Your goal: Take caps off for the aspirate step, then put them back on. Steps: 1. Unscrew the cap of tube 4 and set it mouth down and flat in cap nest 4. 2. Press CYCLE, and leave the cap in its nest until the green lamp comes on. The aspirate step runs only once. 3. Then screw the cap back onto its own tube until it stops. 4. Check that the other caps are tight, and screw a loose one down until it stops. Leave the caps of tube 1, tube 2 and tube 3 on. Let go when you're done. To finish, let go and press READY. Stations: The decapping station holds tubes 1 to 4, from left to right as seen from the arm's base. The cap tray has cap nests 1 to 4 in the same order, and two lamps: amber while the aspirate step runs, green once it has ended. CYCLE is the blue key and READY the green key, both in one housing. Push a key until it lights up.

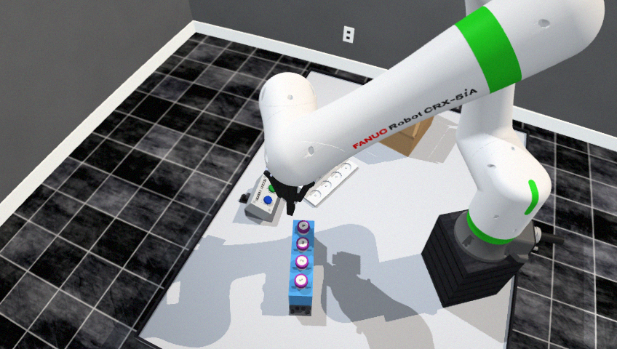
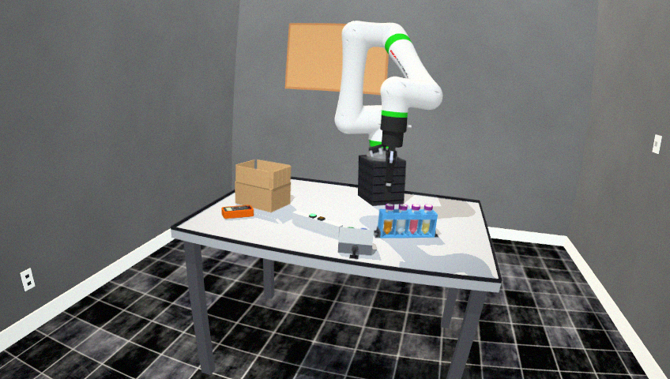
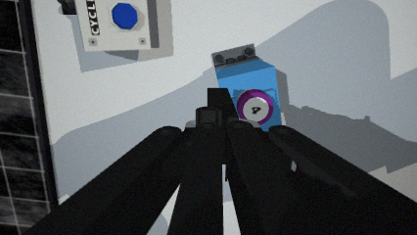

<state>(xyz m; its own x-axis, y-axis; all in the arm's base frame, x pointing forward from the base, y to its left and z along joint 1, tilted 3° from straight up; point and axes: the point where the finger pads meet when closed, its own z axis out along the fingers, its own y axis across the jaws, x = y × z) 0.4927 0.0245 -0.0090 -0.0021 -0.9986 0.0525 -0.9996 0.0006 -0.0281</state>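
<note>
My hand is 10 cm short of the green ready key, 12 cm to the left of it and 12 cm above it. Also, from my hand: blue cycle key 10 cm ahead, 7 cm to the right, 12 cm below; table edge 23 cm ahead, 20 cm to the right, 18 cm below; grey key housing 11 cm ahead, 10 cm to the right, 13 cm below.
</note>
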